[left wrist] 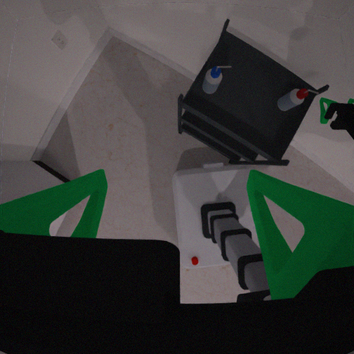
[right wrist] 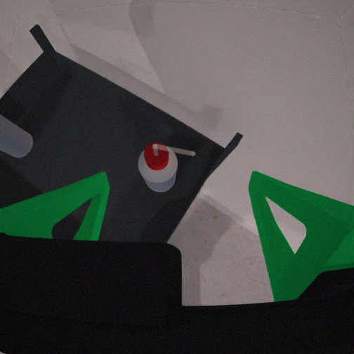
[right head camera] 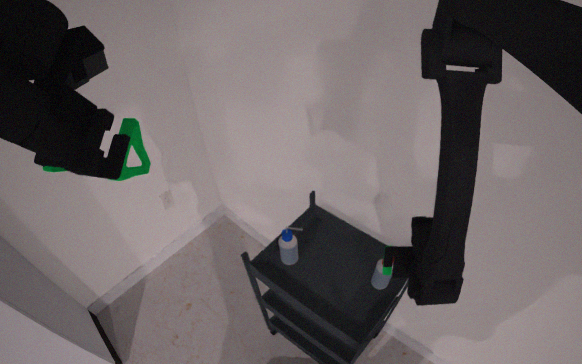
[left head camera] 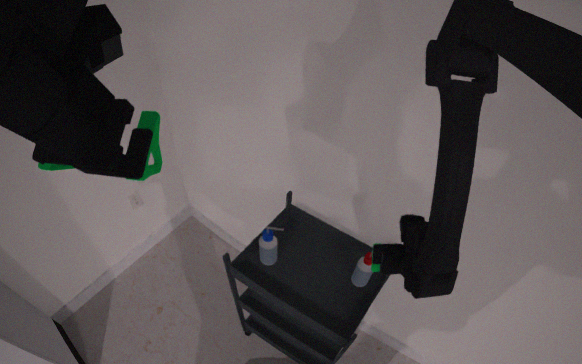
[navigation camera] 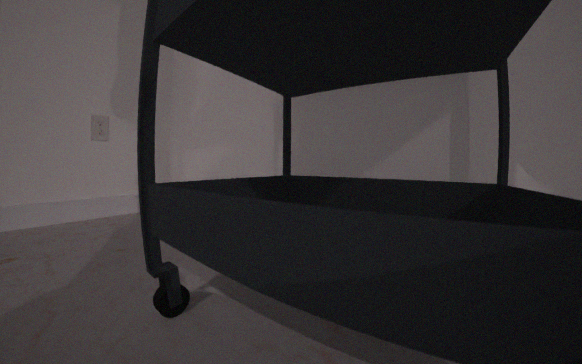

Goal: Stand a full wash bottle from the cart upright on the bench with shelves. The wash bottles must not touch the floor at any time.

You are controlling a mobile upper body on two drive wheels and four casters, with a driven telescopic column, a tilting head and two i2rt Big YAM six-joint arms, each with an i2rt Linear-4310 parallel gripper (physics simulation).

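Places are measured from the left arm's base along level axes (x ahead, y left, z up), in millimetres.
Pixels of known places: left gripper, fingertip midpoint: (right head camera: 121, 165) (left head camera: 126, 163).
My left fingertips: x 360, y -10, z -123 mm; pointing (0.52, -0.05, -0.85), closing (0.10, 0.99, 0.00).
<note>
Ahead of a thing's pixels: the offset from my left fingertips to its middle. "spot": to the spot under its first point. Level surfaces: height alone.
The wash bottle with the blue cap @(dz -584, dx +305, dy -168 mm) (left head camera: 268, 251) (right head camera: 288, 251) (left wrist: 211, 84) and the one with the red cap @(dz -584, dx +213, dy -471 mm) (left head camera: 360, 276) (right head camera: 380, 280) (left wrist: 289, 100) (right wrist: 159, 177) stand upright on the dark cart's top @(dz -671 mm) (left head camera: 310, 265) (right head camera: 335, 265) (left wrist: 245, 80) (right wrist: 90, 115). Both have bluish bodies below pale shoulders; how full they are is hard to judge. My right gripper (right wrist: 178, 179) is open and empty above the cart's right end, near the red-capped bottle, which shows beyond its fingertips. My left gripper (left wrist: 176, 177) is open and empty, high and away from the cart. The bench with shelves is not clearly recognisable.
Walls meet in a corner behind the cart. Its post @(spot: dz -1089, dx +232, dy -36 mm) (navigation camera: 147, 150) and lower tray (navigation camera: 325, 240) are close ahead in the navigation camera. The white robot base (left wrist: 187, 225) is beside the cart. A grey block (left head camera: 25, 305) (right head camera: 40, 295) with a black edge stands at the lower left.
</note>
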